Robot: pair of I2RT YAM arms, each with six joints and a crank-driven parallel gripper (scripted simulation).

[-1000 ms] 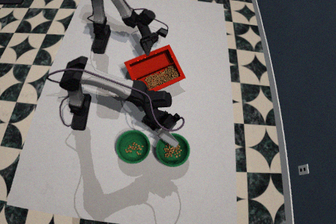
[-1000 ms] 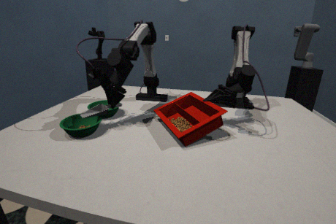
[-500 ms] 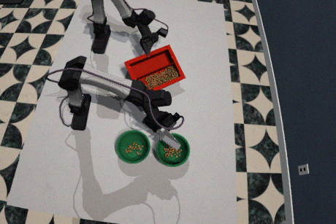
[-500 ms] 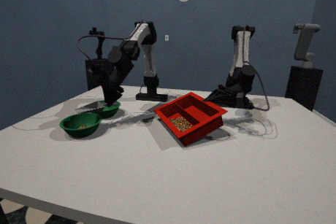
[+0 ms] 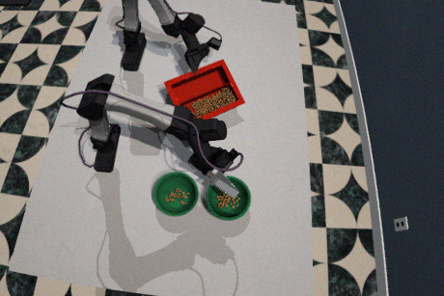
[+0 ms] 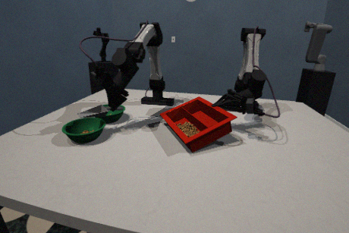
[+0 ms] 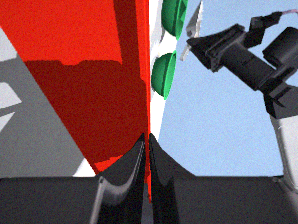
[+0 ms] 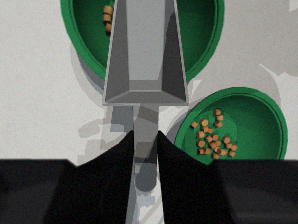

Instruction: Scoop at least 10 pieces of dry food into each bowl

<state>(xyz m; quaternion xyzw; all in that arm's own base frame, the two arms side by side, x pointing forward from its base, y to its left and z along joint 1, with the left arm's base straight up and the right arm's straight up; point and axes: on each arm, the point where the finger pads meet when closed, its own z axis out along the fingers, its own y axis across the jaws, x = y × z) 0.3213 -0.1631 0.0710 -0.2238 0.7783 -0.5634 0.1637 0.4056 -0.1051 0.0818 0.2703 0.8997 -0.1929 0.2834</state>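
Now: the grey scoop 4 cm ahead of my right hand and 3 cm to the right of it. Round my right hand: red box: 34 cm to the left, 4 cm behind, 3 cm below.
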